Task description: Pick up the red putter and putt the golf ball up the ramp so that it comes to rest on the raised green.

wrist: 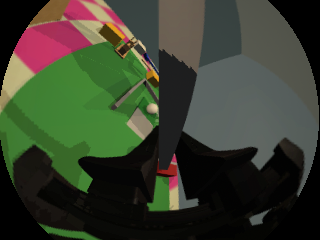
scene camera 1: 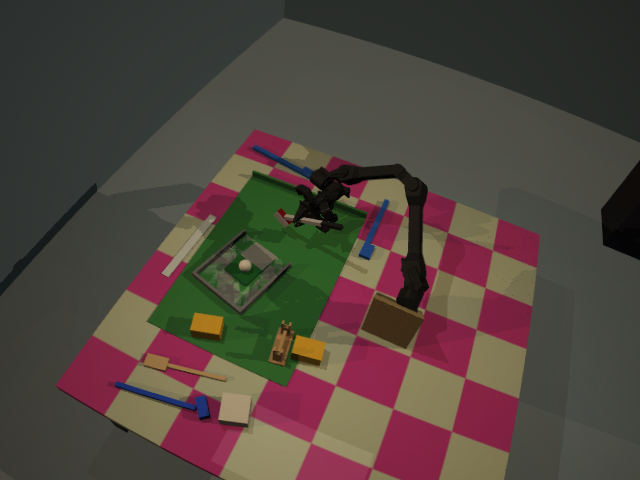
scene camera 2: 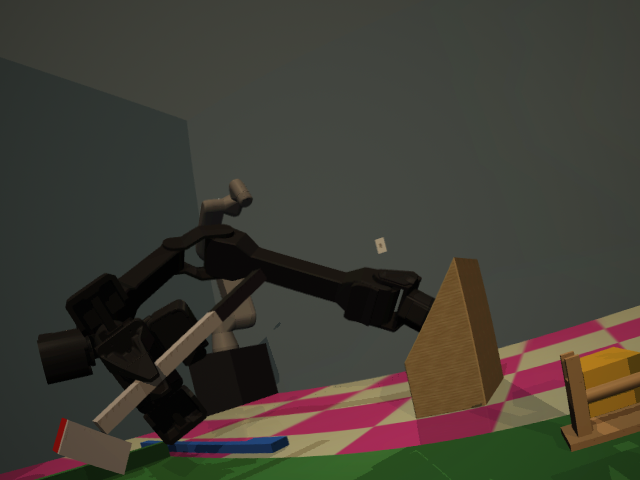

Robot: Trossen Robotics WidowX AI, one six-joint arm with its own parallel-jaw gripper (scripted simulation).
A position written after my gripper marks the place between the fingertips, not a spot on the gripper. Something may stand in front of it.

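Observation:
My gripper (scene camera 2: 160,385) (wrist: 165,128) (scene camera 1: 293,224): holding a red putter.

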